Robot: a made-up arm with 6 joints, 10 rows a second.
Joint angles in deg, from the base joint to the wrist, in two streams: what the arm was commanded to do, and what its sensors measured. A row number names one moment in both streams.
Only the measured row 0 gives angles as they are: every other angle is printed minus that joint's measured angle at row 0.
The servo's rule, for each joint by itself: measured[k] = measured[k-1] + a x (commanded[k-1-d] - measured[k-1]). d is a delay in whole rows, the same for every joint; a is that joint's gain. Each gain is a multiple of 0.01, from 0.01 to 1. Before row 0 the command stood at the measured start. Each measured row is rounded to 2 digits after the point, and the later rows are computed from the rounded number. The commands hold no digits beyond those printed.
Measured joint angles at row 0:
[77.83 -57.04 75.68 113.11 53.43 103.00]
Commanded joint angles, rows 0 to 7:
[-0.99 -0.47 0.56 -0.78 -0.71 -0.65]
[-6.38 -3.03 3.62 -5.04 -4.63 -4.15]
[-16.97 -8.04 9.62 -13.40 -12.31 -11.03]
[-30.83 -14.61 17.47 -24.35 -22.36 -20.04]
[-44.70 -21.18 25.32 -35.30 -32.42 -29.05]
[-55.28 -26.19 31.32 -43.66 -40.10 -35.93]
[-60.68 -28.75 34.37 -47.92 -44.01 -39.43]
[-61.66 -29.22 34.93 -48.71 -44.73 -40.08]
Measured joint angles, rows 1 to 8:
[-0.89 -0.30 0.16 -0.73 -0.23 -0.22]
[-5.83 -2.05 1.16 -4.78 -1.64 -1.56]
[-15.86 -5.88 3.61 -12.88 -5.05 -4.78]
[-29.33 -11.47 7.63 -23.66 -10.59 -9.97]
[-43.16 -17.68 12.76 -34.60 -17.58 -16.46]
[-54.07 -23.13 18.14 -43.12 -24.79 -23.08]
[-60.02 -26.73 22.85 -47.63 -30.94 -28.64]
[-61.50 -28.32 26.35 -48.65 -35.35 -32.53]
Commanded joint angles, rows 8 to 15:
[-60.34 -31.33 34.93 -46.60 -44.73 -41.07]
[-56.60 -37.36 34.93 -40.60 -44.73 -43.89]
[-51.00 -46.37 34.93 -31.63 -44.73 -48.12]
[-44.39 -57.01 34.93 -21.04 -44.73 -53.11]
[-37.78 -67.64 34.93 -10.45 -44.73 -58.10]
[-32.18 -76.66 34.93 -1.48 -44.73 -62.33]
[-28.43 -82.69 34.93 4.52 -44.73 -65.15]
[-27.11 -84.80 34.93 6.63 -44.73 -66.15]
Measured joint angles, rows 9 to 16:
[-60.46 -30.25 28.84 -46.72 -38.35 -35.43]
[-56.99 -34.80 30.61 -40.97 -40.39 -38.31]
[-51.60 -42.20 31.86 -32.19 -41.78 -41.65]
[-45.11 -51.68 32.75 -21.71 -42.72 -45.55]
[-38.51 -61.89 33.38 -11.13 -43.36 -49.82]
[-32.81 -71.34 33.83 -2.06 -43.80 -54.07]
[-28.87 -78.60 34.15 4.13 -44.10 -57.84]
[-27.29 -82.57 34.38 6.48 -44.30 -60.67]

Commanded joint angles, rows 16 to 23:
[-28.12 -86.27 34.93 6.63 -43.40 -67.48]
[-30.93 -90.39 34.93 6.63 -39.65 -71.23]
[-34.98 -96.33 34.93 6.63 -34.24 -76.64]
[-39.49 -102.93 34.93 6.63 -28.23 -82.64]
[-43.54 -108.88 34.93 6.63 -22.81 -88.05]
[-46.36 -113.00 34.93 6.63 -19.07 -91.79]
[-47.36 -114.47 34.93 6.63 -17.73 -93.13]
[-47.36 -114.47 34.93 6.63 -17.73 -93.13]
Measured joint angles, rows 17 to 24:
[-28.04 -84.94 34.54 6.62 -44.01 -62.99]
[-30.64 -88.43 34.65 6.63 -42.61 -65.79]
[-34.55 -93.49 34.73 6.63 -39.93 -69.48]
[-39.00 -99.53 34.79 6.63 -36.19 -73.95]
[-43.09 -105.51 34.83 6.63 -31.91 -78.74]
[-46.03 -110.30 34.86 6.63 -27.80 -83.18]
[-47.23 -112.97 34.88 6.63 -24.58 -86.56]
[-47.35 -113.93 34.89 6.63 -22.39 -88.79]

